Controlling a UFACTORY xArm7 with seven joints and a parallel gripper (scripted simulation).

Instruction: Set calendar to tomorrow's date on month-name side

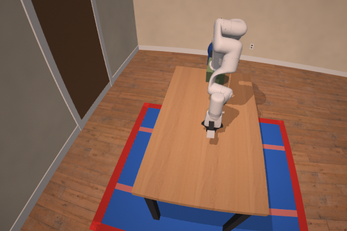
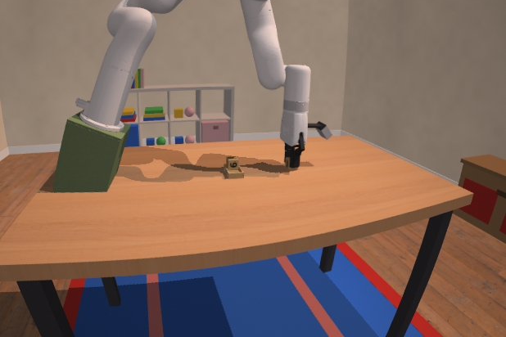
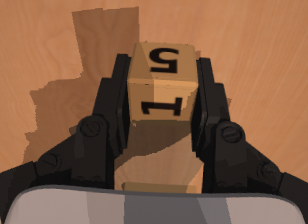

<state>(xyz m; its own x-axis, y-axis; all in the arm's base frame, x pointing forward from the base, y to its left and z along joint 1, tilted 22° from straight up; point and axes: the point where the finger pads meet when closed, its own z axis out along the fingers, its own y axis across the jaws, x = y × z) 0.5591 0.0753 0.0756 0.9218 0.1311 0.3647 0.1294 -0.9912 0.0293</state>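
My gripper is now 1 cm above the wooden digit cube. From my hand the other things lie so: low tray (18 cm behind, 3 cm to the right, 2 cm below); then wooden cube (18 cm behind, 1 cm to the right).
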